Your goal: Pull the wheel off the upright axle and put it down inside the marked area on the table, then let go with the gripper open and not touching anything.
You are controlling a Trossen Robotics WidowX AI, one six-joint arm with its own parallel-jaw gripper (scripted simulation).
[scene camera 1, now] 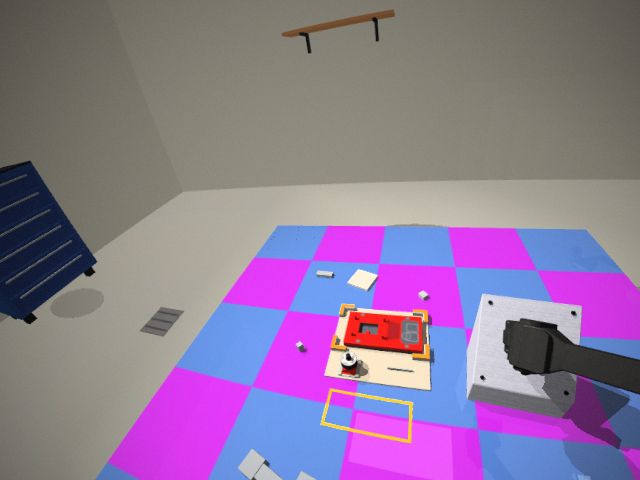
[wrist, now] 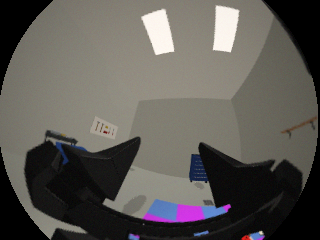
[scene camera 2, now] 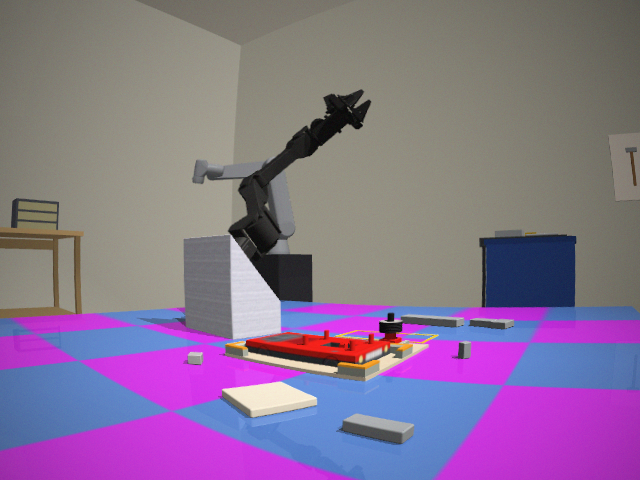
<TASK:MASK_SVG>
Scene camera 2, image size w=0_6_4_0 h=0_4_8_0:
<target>gripper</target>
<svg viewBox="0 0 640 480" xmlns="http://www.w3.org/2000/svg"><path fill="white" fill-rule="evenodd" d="M362 89L347 96L338 95L337 97L335 94L328 94L323 97L327 105L327 115L324 116L326 118L324 122L335 134L342 132L341 129L346 124L352 125L354 129L363 127L361 122L364 122L364 117L371 101L368 99L365 103L353 108L364 94Z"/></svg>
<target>red plate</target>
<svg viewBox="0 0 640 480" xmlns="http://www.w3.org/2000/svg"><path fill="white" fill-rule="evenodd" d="M390 354L390 342L374 341L374 333L369 333L369 340L330 337L329 330L324 330L324 336L285 332L246 340L248 352L337 367L339 363L363 365Z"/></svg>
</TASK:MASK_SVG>
